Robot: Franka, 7 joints.
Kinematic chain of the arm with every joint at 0, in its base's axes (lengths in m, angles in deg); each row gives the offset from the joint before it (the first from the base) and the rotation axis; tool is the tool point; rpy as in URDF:
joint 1: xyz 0 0 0.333 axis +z
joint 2: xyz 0 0 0 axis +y
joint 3: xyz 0 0 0.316 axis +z
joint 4: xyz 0.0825 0 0 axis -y
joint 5: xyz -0.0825 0 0.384 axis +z
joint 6: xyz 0 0 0 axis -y
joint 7: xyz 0.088 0 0 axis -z
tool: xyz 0 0 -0.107 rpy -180 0 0
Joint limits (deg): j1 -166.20..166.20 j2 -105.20..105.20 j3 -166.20..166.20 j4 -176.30..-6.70 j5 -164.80..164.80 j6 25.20..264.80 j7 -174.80..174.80
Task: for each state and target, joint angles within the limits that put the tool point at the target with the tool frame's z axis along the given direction. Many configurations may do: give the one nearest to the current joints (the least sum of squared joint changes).
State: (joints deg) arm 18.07 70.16 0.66 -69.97 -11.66 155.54 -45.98
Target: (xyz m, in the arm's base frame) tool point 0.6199 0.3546 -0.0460 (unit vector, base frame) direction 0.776 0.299 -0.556
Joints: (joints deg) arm 39.95 95.28 -14.79 -55.01 19.98 203.69 -45.98
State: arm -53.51 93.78 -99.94 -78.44 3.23 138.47 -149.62
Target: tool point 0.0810 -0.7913 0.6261 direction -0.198 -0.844 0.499
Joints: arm -72.41 77.00 -125.51 -31.24 -2.85 178.13 -149.62
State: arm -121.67 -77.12 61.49 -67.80 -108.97 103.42 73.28
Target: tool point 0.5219 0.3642 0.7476 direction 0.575 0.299 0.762
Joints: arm -93.43 -71.87 59.24 -74.69 -142.47 155.90 73.28
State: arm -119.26 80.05 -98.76 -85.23 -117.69 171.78 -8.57
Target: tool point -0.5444 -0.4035 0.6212 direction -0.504 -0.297 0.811
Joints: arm -94.11 91.45 -122.19 -84.83 -118.23 150.28 -8.57
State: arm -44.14 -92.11 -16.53 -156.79 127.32 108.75 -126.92
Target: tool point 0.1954 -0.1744 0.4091 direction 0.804 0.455 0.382
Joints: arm -37.06 -50.19 -32.65 -175.38 89.12 92.09 -126.92
